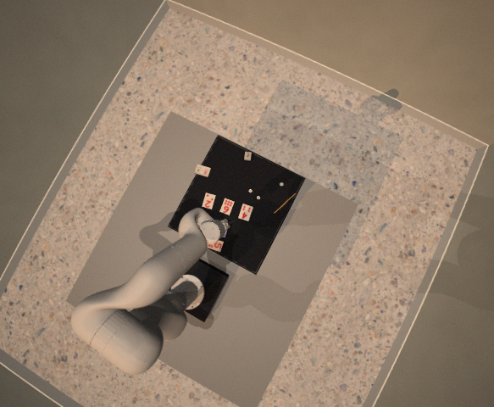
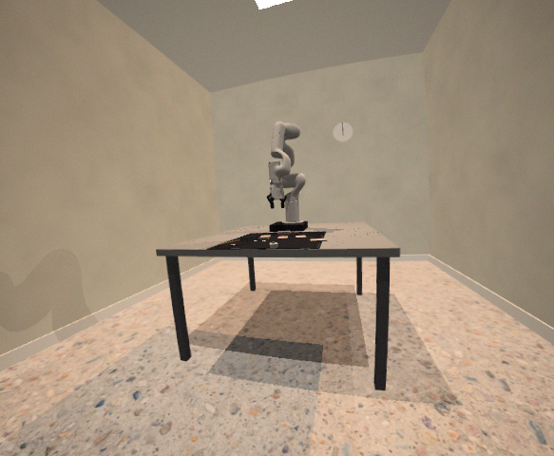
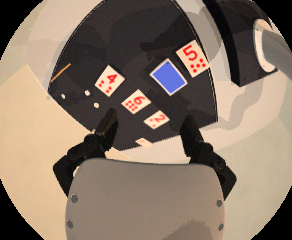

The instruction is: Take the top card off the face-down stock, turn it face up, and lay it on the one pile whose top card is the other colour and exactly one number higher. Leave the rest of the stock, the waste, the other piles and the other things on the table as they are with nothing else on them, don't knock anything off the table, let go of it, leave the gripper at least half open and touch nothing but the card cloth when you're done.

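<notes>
The red 5 card is 19 cm below my hand, 12 cm behind it and 2 cm to the left of it. Round my hand: black card cloth: 21 cm below, 16 cm ahead, 1 cm to the left; then thin wooden stick: 27 cm ahead, 26 cm to the right, 20 cm below; then small block: 44 cm ahead, 18 cm below, 5 cm to the left.
</notes>
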